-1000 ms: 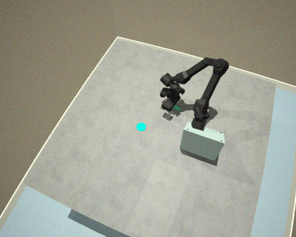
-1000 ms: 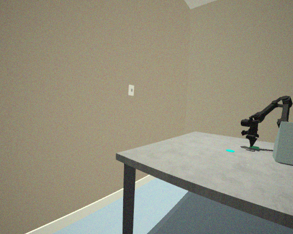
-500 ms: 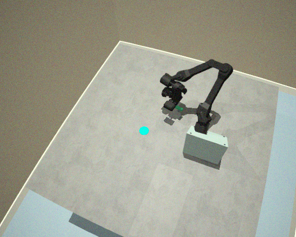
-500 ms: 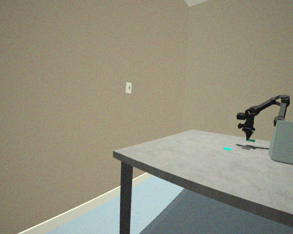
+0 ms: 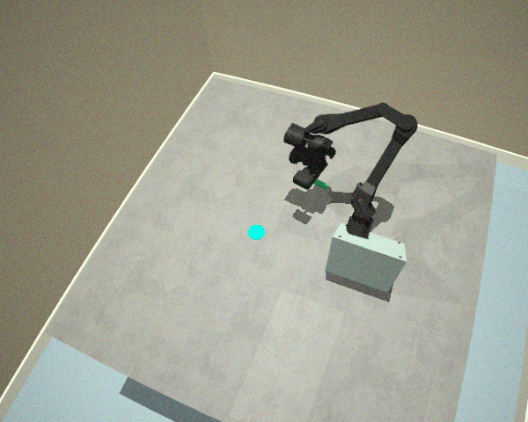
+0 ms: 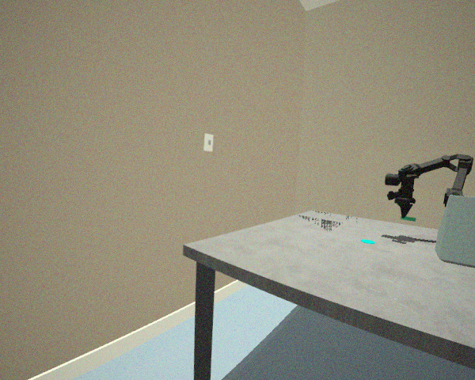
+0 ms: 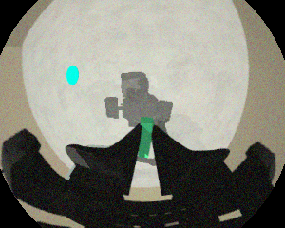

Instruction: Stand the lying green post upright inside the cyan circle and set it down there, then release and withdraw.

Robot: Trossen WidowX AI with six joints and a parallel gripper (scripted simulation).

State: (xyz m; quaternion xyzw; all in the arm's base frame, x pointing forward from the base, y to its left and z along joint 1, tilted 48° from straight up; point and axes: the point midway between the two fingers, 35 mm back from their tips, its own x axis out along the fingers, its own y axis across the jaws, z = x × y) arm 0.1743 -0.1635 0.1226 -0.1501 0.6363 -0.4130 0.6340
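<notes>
Right now the cyan circle is 16 cm ahead of my gripper tip, 19 cm to the left of it and 10 cm below it. Also, from my gripper tip: green post 2 cm behind, 1 cm to the left.
</notes>
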